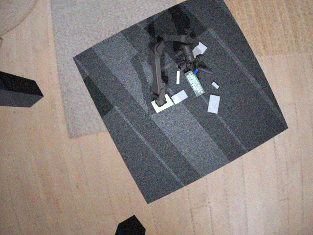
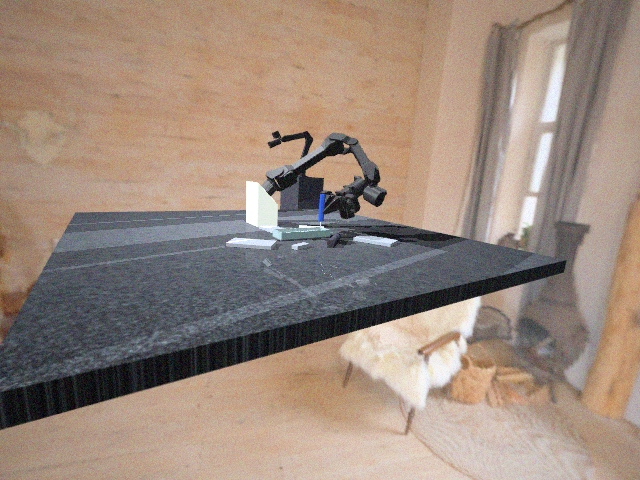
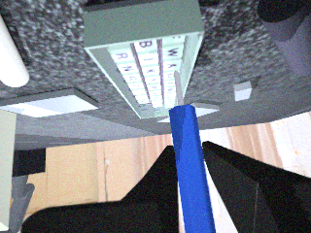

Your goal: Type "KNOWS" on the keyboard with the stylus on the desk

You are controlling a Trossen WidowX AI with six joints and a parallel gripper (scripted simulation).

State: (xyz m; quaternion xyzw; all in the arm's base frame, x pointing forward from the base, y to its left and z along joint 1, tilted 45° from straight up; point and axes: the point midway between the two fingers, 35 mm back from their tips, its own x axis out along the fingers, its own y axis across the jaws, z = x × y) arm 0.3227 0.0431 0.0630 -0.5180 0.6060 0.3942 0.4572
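Right now the dark cylinder is 10 cm ahead of my gripper tip, 2 cm to the right of it and 7 cm below it. From my gripper tip the other things lie so: thin white tip: 5 cm below; white stick: 10 cm behind, 4 cm to the left, 8 cm below; blue stylus: 1 cm below.
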